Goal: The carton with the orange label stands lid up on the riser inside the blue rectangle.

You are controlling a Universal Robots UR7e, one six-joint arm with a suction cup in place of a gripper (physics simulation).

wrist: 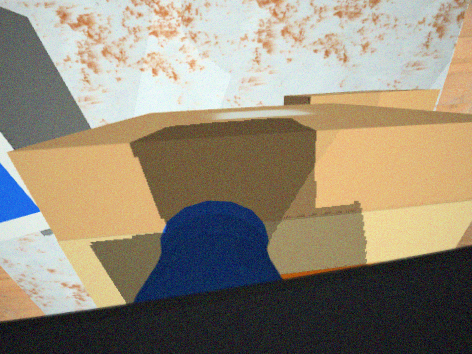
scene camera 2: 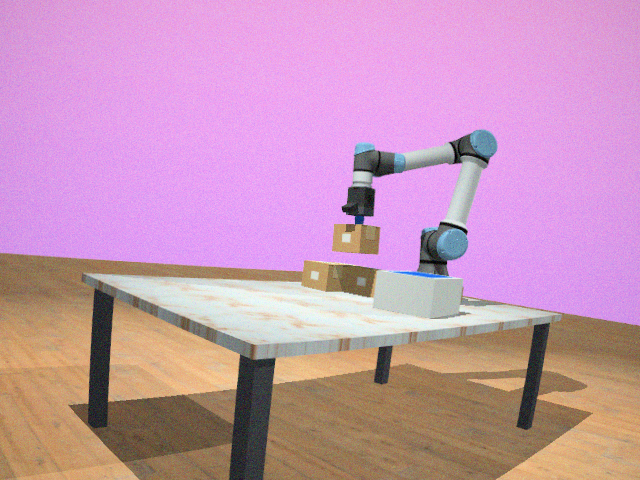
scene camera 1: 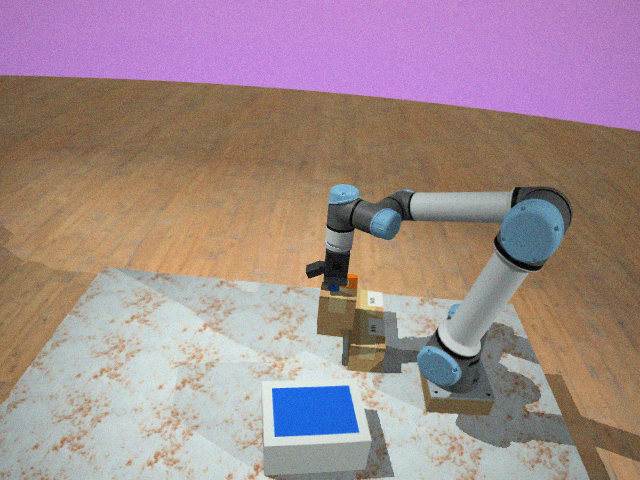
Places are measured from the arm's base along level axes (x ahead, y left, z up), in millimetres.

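Pixels of known places: end effector, tool point: [wrist: 216, 222] [scene camera 2: 358, 228] [scene camera 1: 333, 292].
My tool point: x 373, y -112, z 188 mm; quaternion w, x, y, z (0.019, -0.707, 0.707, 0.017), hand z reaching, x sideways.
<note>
For each thing: its top centre in the pictures, then the offset to it from my tool point. Level surfaces: height alone.
- carton with the orange label, middle of its top: [wrist: 280, 282] [scene camera 1: 339, 283] [scene camera 2: 357, 224] 18 mm back, 21 mm right, 16 mm up
- white riser, middle of its top: [scene camera 1: 314, 409] [scene camera 2: 422, 274] 33 mm ahead, 320 mm left, 129 mm down
- blue rectangle, middle of its top: [scene camera 1: 314, 409] [scene camera 2: 422, 274] 33 mm ahead, 320 mm left, 129 mm down
- marbled table, its level: 249 mm down
The suction gripper [scene camera 1: 333, 287] [scene camera 2: 359, 220] [wrist: 215, 235] has its blue cup on the top of the carton with the orange label [scene camera 1: 334, 317] [scene camera 2: 356, 240] [wrist: 80, 195] and holds it in the air, level and lid up, well above the table. The orange label [scene camera 1: 352, 281] shows on its top beside the cup; in the wrist view a thin strip of it shows, the rest hidden by the black tool body. The white riser [scene camera 1: 316, 457] [scene camera 2: 403, 294] stands on the table, apart from the carton, with the blue rectangle [scene camera 1: 314, 410] [scene camera 2: 424, 274] [wrist: 12, 197] on its top.
Other brown cartons [scene camera 1: 367, 360] [scene camera 2: 323, 277] [wrist: 375, 98] stand on the marbled table [scene camera 1: 129, 361] [scene camera 2: 206, 310], under and beside the held carton. The arm's base [scene camera 1: 459, 403] is at the table's right in scene camera 1.
</note>
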